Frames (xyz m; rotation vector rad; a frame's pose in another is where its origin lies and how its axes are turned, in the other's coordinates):
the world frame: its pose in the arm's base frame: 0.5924 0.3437 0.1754 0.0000 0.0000 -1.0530
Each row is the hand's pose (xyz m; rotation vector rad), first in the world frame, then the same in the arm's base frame.
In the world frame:
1: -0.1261 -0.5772 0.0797 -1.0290 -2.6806 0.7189
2: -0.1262 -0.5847 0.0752 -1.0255 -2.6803 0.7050
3: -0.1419 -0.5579 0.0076 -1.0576 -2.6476 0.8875
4: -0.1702 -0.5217 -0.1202 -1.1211 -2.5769 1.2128
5: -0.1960 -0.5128 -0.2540 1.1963 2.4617 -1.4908
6: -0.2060 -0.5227 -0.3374 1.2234 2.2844 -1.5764
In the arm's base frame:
1: 0.0284 0.1676 0.2551 -2.1036 -1.6934 0.4572
2: 0.0219 0.1639 0.2506 -2.1037 -1.6973 0.4433
3: 0.0374 0.1909 0.1830 -2.0772 -1.6264 0.6018
4: 0.0548 0.2334 0.0552 -2.0294 -1.4919 0.8841
5: 0.0498 0.2602 -0.0786 -2.0053 -1.3483 1.1552
6: 0.0363 0.2640 -0.1620 -2.0147 -1.2425 1.3204

